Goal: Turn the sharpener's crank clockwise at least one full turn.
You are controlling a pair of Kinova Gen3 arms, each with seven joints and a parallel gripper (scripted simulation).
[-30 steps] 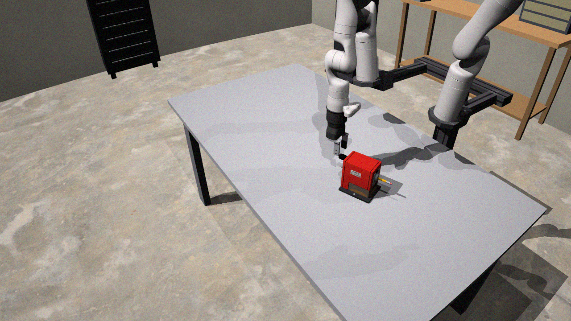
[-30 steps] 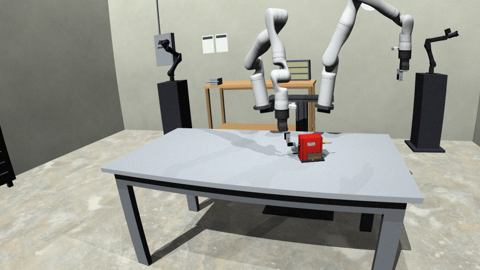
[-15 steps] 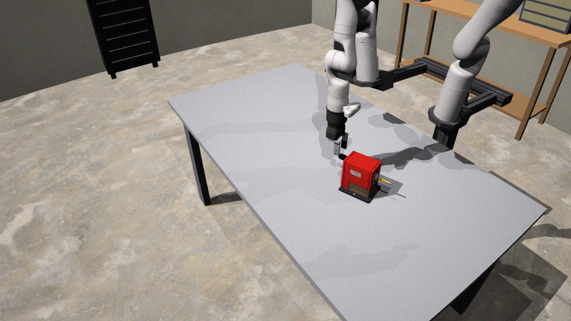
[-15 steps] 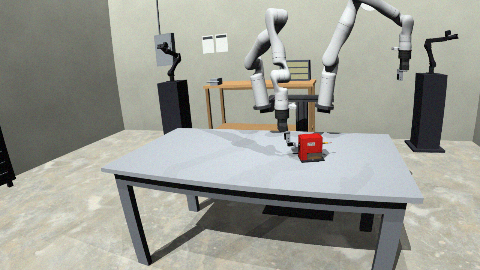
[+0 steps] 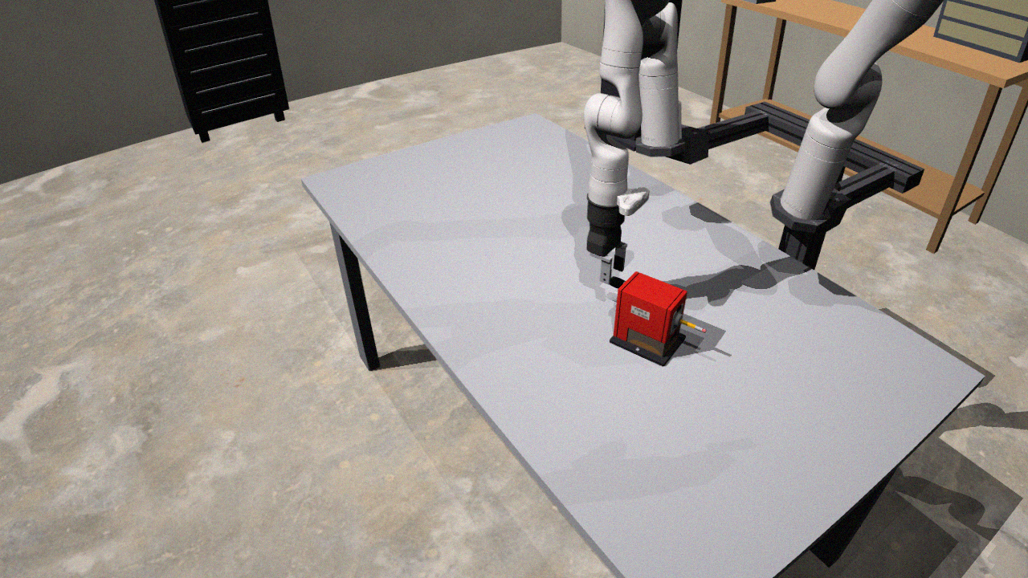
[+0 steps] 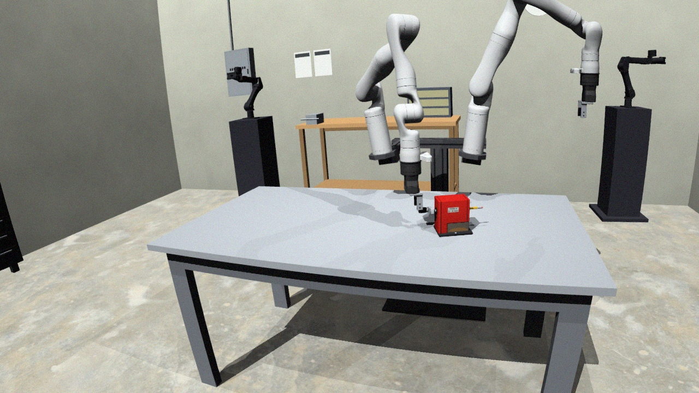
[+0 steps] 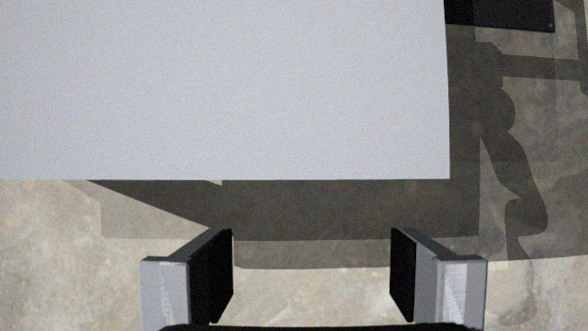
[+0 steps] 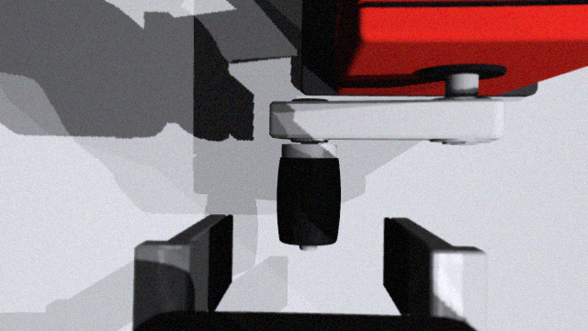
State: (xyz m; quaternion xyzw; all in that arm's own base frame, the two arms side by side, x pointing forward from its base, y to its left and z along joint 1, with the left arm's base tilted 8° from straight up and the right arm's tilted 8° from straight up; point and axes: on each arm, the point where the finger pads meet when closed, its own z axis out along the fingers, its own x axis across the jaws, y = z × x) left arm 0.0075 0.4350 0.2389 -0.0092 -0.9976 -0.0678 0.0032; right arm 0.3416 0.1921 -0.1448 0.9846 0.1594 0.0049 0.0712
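Observation:
Now: right hand 30 mm above the black knob and 20 mm to the right of it.

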